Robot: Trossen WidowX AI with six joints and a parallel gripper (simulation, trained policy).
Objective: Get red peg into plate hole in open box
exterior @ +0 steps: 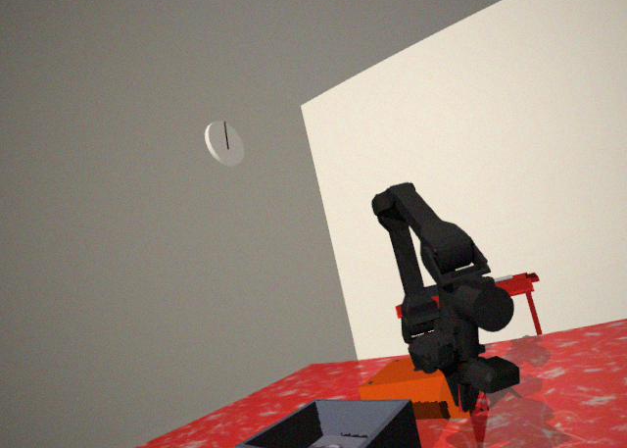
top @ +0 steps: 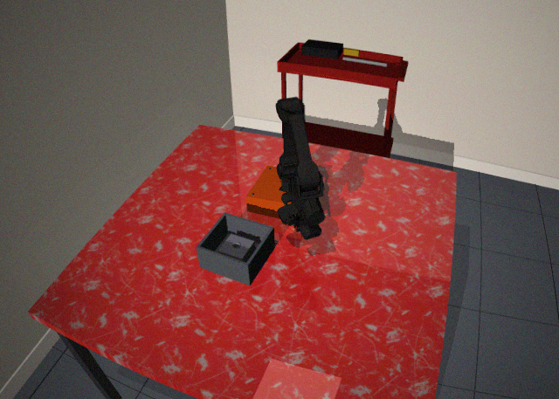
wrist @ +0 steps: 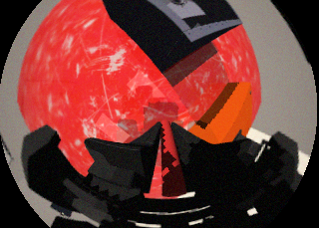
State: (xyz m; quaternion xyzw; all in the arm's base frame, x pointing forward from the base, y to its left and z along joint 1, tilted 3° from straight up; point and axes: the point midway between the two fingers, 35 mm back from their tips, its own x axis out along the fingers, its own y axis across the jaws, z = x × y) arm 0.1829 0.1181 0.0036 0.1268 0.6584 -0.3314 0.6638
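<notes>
Now: gripper tip 160 mm short of the grey plate, 150 mm to the left of it and 10 mm above it. Also, from my gripper tip: grey box (160 mm ahead, 150 mm to the right, 30 mm below); then red peg (10 mm to the left, 30 mm above).
</notes>
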